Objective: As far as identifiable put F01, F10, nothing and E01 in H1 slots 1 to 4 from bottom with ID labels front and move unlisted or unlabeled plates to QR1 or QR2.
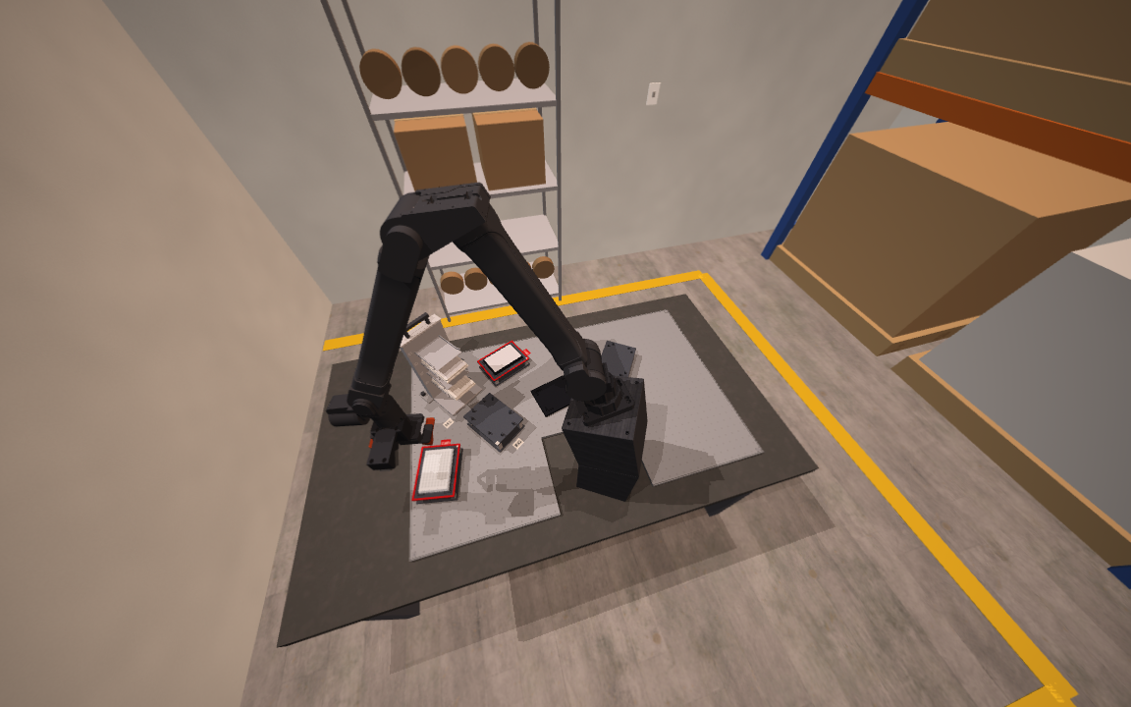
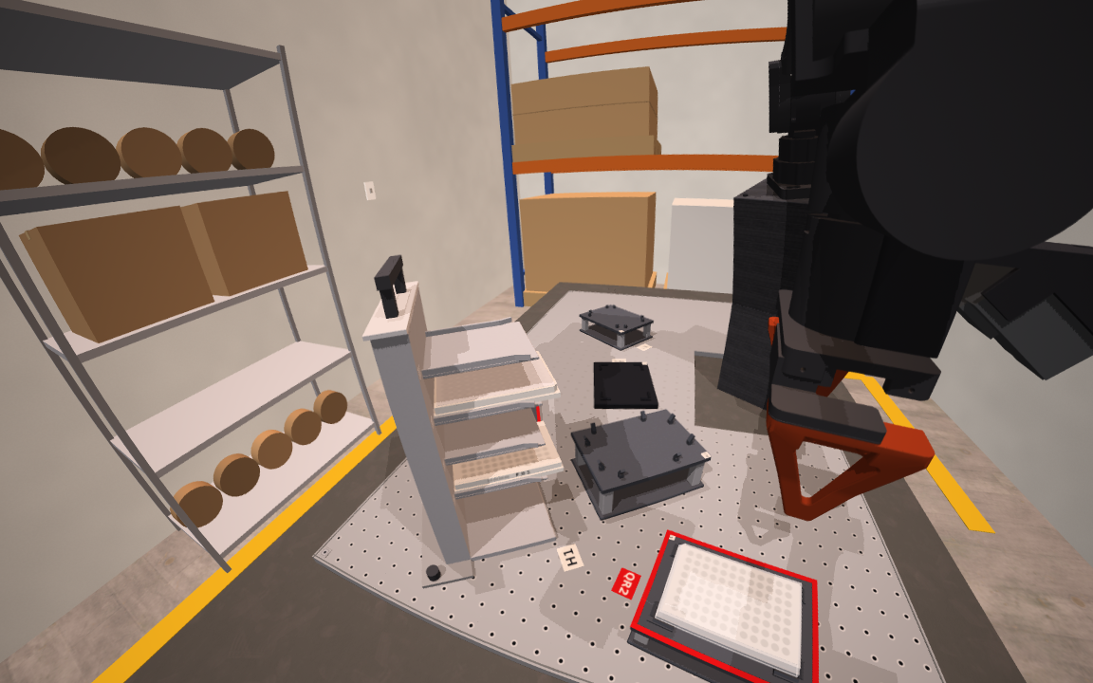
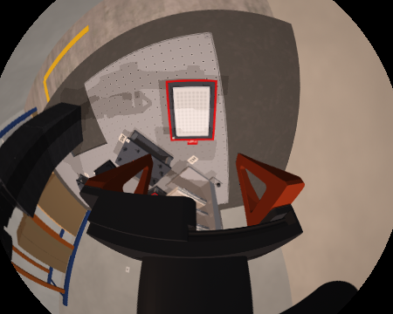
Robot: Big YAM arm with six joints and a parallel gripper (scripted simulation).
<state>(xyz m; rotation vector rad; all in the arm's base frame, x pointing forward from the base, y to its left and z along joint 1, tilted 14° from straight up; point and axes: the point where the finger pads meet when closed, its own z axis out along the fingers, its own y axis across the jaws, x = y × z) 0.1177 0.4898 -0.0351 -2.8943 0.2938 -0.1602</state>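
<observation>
Now: the dark regrip nest 19 cm to the right of my hand, 19 cm below it and 12 cm ahead of it. From my hand the other things lie so: H1 deck label: 25 cm below, 17 cm ahead, 4 cm to the right; then quarantine nest QR2: 21 cm below; then plate hotel H1: 34 cm ahead, 9 cm below, 4 cm to the right.
</observation>
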